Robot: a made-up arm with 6 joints. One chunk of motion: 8 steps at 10 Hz.
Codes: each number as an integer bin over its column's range. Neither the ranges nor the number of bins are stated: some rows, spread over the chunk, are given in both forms.
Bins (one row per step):
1: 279 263 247 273 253 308
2: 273 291 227 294 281 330
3: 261 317 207 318 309 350
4: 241 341 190 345 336 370
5: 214 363 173 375 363 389
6: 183 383 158 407 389 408
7: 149 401 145 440 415 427
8: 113 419 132 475 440 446
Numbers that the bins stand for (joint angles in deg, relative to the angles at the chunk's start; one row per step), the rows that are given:
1: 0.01 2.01 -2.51 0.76 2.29 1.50
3: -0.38 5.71 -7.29 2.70 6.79 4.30
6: -2.07 10.24 -13.14 6.54 13.21 8.16
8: -3.58 12.70 -16.25 9.47 17.31 10.69
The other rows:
2: -0.12 3.93 -4.90 1.66 4.54 2.96
4: -0.81 7.36 -9.32 3.86 8.96 5.63
5: -1.40 8.86 -11.35 5.16 11.12 6.89
7: -2.81 11.47 -14.70 7.96 15.30 9.42

